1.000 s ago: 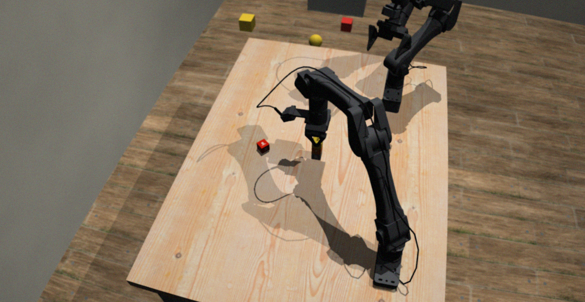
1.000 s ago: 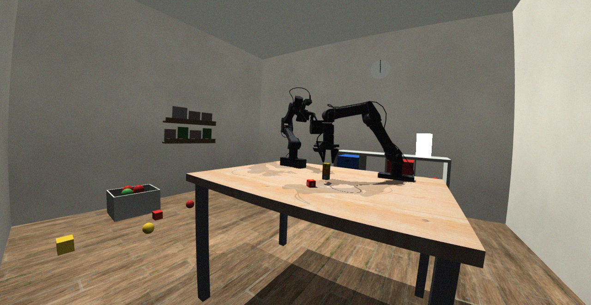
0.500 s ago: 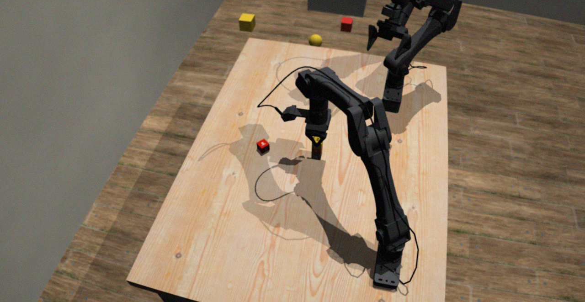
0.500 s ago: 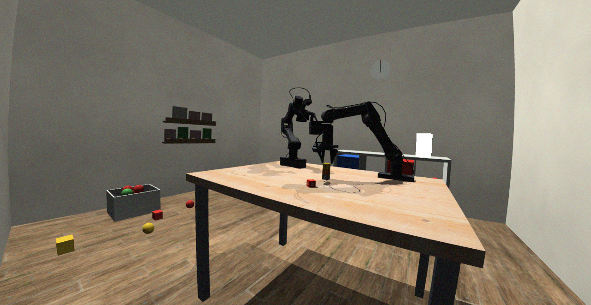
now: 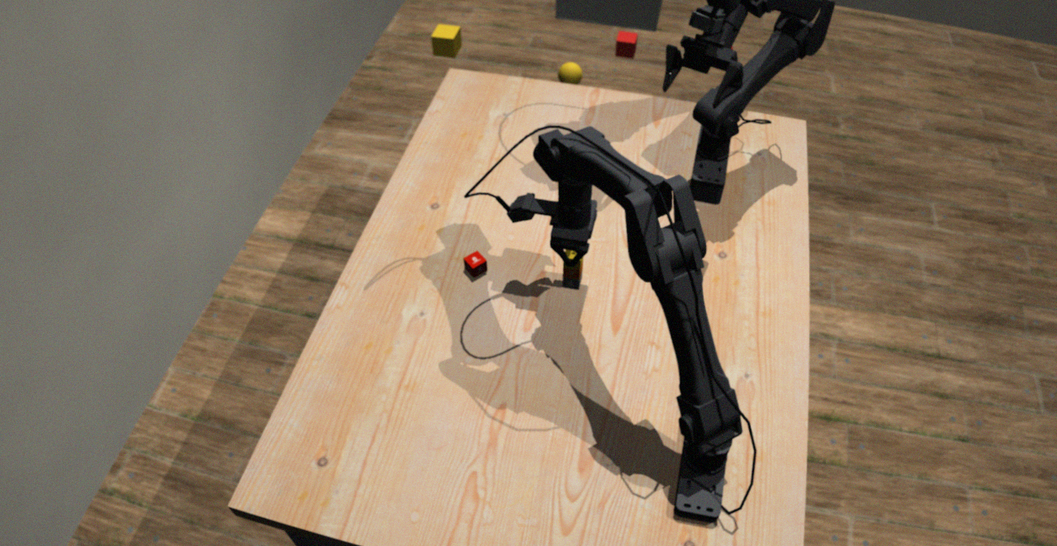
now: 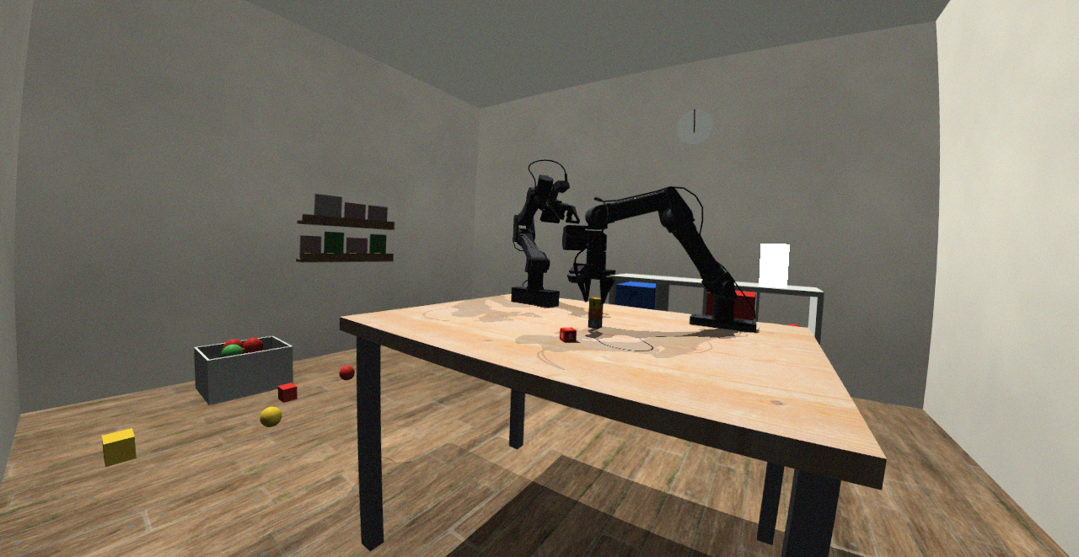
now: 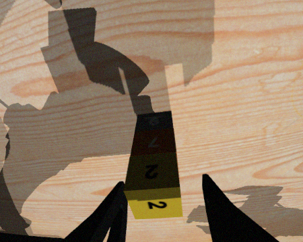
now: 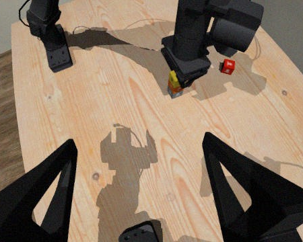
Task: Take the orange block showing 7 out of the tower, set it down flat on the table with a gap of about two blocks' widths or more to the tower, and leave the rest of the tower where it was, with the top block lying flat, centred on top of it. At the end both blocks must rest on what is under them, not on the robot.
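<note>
The orange block showing 7 is 1 cm to the left of my left hand and 4 cm below it. Also, from my left hand: grey block showing 9 (1 cm to the left, 7 cm below); yellow block showing 2 (1 cm to the left, 1 cm below).
Now: right hand 29 cm above the orange block showing 7, 18 cm to the right of it and 18 cm short of it. Also, from my right hand: grey block showing 9: 32 cm below, 18 cm to the left, 18 cm ahead; then yellow block showing 2: 26 cm below, 18 cm to the left, 18 cm ahead.
</note>
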